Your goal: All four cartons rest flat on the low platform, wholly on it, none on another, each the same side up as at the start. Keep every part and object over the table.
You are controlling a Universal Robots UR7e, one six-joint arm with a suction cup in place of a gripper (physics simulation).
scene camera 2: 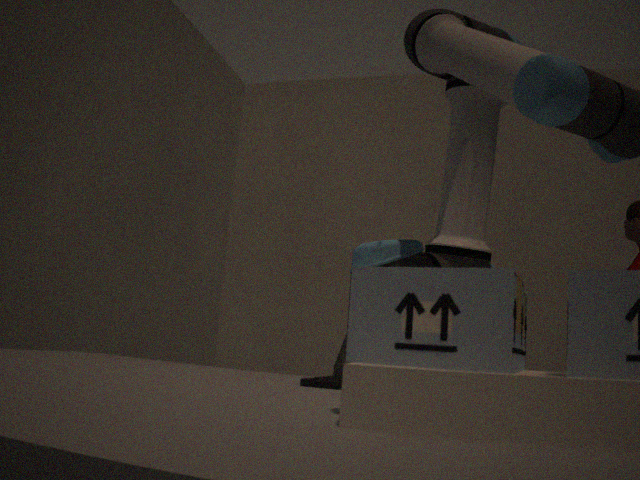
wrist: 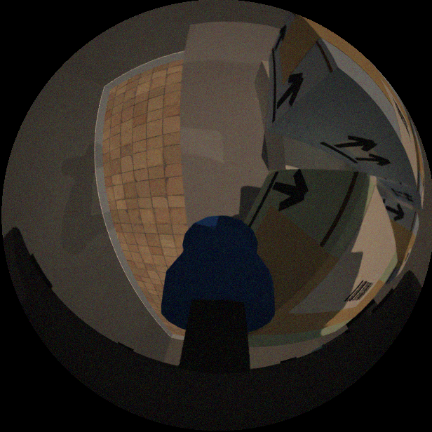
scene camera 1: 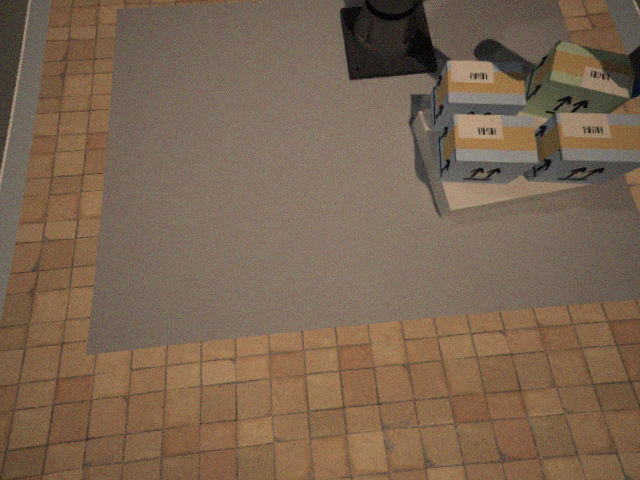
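Pixels of known places: hand, tool point: (scene camera 1: 630,90); arm's base, link origin: (scene camera 1: 383,36).
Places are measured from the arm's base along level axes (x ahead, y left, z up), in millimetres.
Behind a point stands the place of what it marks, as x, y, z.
In scene camera 1 a front-left blue carton (scene camera 1: 496,167) @[417, 190, 103] (scene camera 2: 374,320) @[417, 134, 75], a front-right blue carton (scene camera 1: 594,167) @[407, 365, 100] (scene camera 2: 599,320) @[407, 318, 82] and a back-left blue carton (scene camera 1: 485,98) @[284, 170, 122] are on the low platform (scene camera 1: 480,198) @[450, 195, 37] (scene camera 2: 439,400) @[461, 205, 15], labels up. A green carton (scene camera 1: 578,93) @[256, 352, 109] (wrist: 320,210) is at the back right, turned, label up; its lower part is partly hidden, and I cannot tell whether it is wholly on the platform. A large blue carton (wrist: 350,115) is near it in the wrist view. My suction cup (scene camera 1: 636,85) (wrist: 220,235) is off and holds nothing, beside the green carton.
The black base plate (scene camera 1: 361,69) @[104, -53, 0] of the arm is left of the cartons at the back of the grey table (scene camera 1: 268,206) @[474, -249, -11]. The arm (scene camera 2: 480,56) @[201, 185, 438] reaches right, out of scene camera 2. Part of a person (scene camera 2: 631,227) shows at the right edge.
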